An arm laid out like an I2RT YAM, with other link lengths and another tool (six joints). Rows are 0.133 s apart.
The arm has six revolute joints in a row. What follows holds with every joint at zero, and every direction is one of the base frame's.
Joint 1 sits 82.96 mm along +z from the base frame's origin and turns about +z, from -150 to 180 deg.
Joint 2 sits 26 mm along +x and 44.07 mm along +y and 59.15 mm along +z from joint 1 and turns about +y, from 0 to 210 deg.
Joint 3 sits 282.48 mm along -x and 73.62 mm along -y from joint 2 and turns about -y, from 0 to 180 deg.
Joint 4 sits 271.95 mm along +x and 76.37 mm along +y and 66.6 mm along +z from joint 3 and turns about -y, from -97 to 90 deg.
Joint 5 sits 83.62 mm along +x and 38.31 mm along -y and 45.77 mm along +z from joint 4 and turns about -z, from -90 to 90 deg.
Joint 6 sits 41.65 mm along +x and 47.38 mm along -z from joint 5 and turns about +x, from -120 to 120 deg.
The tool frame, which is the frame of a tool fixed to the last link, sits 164 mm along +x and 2 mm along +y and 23 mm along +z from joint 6; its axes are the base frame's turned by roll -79.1, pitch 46.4 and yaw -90 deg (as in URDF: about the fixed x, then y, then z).
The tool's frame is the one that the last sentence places.
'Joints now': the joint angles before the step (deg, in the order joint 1, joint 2, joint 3, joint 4, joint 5, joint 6). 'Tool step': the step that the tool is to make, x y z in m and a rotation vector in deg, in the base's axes. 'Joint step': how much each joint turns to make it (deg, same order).
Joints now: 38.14 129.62 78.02 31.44 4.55 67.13
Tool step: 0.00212 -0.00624 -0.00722 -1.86 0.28 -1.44
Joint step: 0.00 0.38 0.24 -1.16 1.81 -0.70
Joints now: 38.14 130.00 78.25 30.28 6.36 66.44
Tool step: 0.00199 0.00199 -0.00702 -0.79 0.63 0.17
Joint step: 0.00 1.02 1.19 -1.12 -0.07 -0.28
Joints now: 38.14 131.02 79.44 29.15 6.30 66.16
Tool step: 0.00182 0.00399 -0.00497 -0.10 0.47 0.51
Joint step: 0.01 1.04 1.19 -0.58 -0.55 0.00
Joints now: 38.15 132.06 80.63 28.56 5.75 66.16
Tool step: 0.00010 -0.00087 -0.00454 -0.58 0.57 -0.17
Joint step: -0.01 0.29 0.31 -0.83 0.19 -0.03
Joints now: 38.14 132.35 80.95 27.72 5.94 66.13
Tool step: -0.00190 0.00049 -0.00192 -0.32 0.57 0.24
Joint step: 0.07 -0.16 -0.01 -0.80 -0.20 0.02
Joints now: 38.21 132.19 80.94 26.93 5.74 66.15
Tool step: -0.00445 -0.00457 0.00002 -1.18 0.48 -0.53
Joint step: 0.19 -1.18 -0.98 -1.27 0.92 -0.27
